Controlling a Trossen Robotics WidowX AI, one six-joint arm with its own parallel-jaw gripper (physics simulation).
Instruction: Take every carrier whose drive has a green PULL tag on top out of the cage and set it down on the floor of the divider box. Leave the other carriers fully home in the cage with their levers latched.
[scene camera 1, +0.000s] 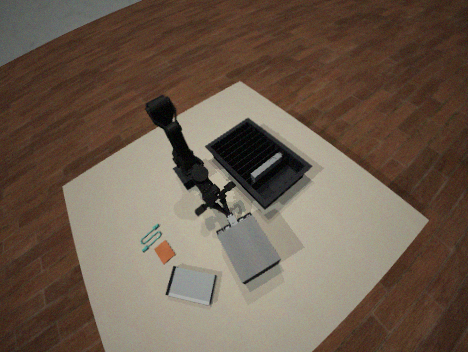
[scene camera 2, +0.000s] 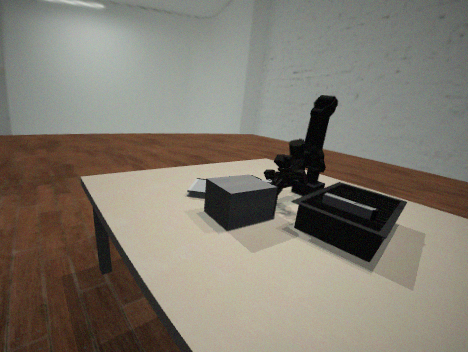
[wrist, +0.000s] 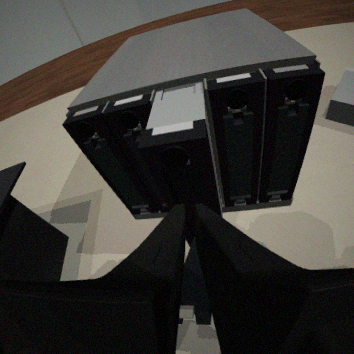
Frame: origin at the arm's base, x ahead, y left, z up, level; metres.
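Seen in the pictures: gripper, between the fingertips: (scene camera 1: 229, 215) (wrist: 188, 211); arm's base, origin of its link: (scene camera 1: 187, 167) (scene camera 2: 311, 181).
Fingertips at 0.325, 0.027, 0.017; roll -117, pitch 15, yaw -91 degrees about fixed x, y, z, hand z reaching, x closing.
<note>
Pixels of each thing's top centre, then the offset from my fingertips to it, as dx, dy, dz. "spot": a spot on its surface instead.
- grey cage, centre of its top: (wrist: 181, 40) (scene camera 2: 243, 182) (scene camera 1: 246, 244) +0.140, -0.015, +0.041
- middle carrier, centre of its top: (wrist: 178, 78) (scene camera 1: 236, 226) +0.064, -0.008, +0.038
- divider box, centre of its top: (scene camera 2: 356, 201) (scene camera 1: 255, 155) -0.158, +0.249, +0.014
- orange square, a spot on its surface: (scene camera 1: 165, 252) spot: -0.053, -0.300, -0.073
- teal cable, centre of its top: (scene camera 1: 150, 237) -0.149, -0.330, -0.069
The grey cage (scene camera 1: 250, 252) (scene camera 2: 240, 202) (wrist: 200, 47) stands on the table with several carriers in its front. The middle carrier (wrist: 175, 137) sticks out past the others, its pale drive top partly showing; its lever (wrist: 199, 285) is swung down. My gripper (scene camera 1: 229, 215) (scene camera 2: 278, 193) (wrist: 188, 211) is shut on that lever, low at the carrier's front. The other carriers (wrist: 97, 155) (wrist: 239, 145) (wrist: 287, 145) sit flush with levers up. No green tag shows. One carrier (scene camera 1: 266, 167) (scene camera 2: 350, 206) stands in the divider box (scene camera 1: 290, 187) (scene camera 2: 335, 240) beside its slots.
A flat grey, dark-edged slab (scene camera 1: 192, 286) (scene camera 2: 197, 188) (wrist: 345, 97) lies on the table beside the cage. An orange square (scene camera 1: 165, 252) and a teal cable (scene camera 1: 151, 238) lie near it. The divider box wall (wrist: 37, 235) shows at the wrist view's left.
</note>
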